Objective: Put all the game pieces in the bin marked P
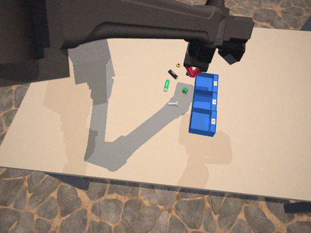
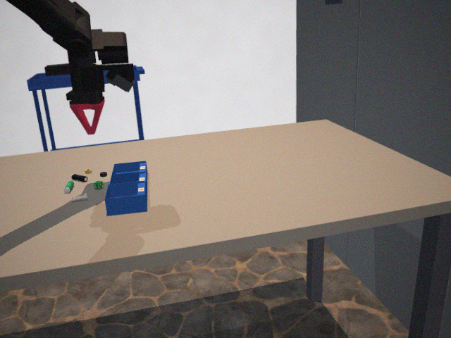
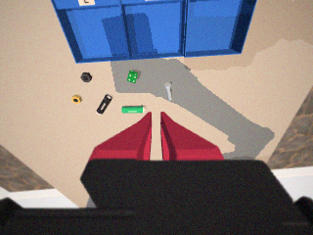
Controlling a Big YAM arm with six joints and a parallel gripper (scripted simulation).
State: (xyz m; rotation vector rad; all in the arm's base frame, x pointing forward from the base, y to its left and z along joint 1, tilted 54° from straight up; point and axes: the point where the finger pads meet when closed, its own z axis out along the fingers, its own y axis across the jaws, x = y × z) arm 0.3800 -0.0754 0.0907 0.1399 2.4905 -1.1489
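Right now my hand is 140 mm above the blue bin, 70 mm short of it and 20 mm to the left of it. Also, from my hand: bolt: 150 mm below, 40 mm behind, 10 mm to the right; green die: 150 mm below, 40 mm to the left; green battery: 150 mm below, 70 mm to the left, 70 mm behind.
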